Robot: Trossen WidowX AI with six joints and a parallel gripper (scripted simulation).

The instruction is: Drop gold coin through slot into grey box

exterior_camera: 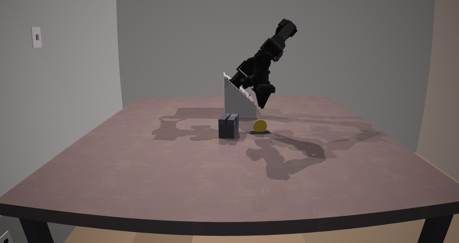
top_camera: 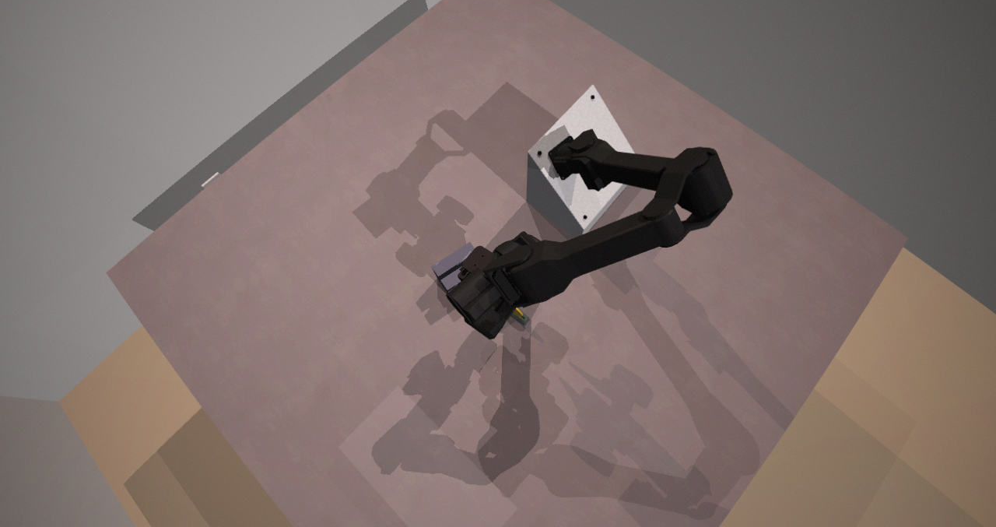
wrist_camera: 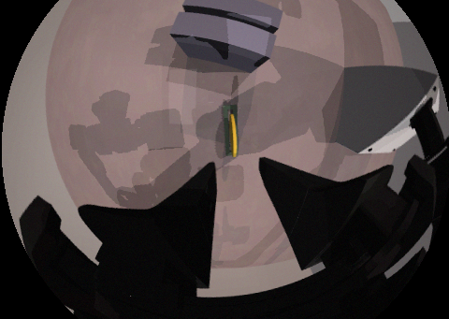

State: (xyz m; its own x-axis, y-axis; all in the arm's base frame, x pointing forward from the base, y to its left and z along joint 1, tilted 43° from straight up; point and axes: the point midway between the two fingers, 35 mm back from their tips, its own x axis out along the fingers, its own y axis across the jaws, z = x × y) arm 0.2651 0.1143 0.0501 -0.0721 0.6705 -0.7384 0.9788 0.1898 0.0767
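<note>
Right now my gripper tip is 80 mm above the gold coin.
</note>
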